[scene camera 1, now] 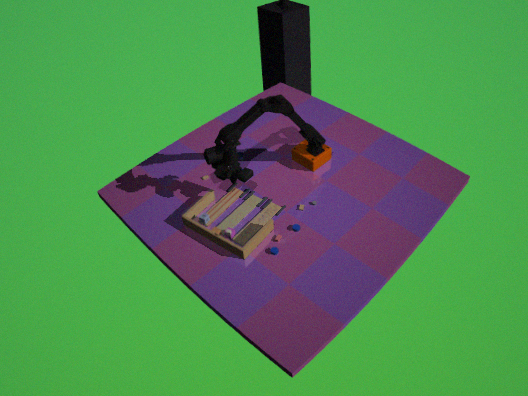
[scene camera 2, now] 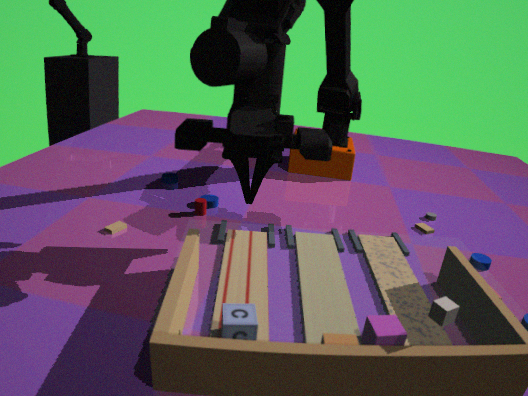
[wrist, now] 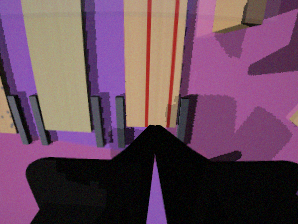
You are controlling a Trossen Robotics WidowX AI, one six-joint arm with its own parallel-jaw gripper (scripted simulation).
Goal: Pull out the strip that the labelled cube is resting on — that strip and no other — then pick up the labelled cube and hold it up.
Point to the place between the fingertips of my gripper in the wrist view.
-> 154, 130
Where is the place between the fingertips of my gripper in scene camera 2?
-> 249, 202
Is my gripper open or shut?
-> Shut.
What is my gripper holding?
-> Nothing.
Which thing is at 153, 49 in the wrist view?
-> A red-lined strip.
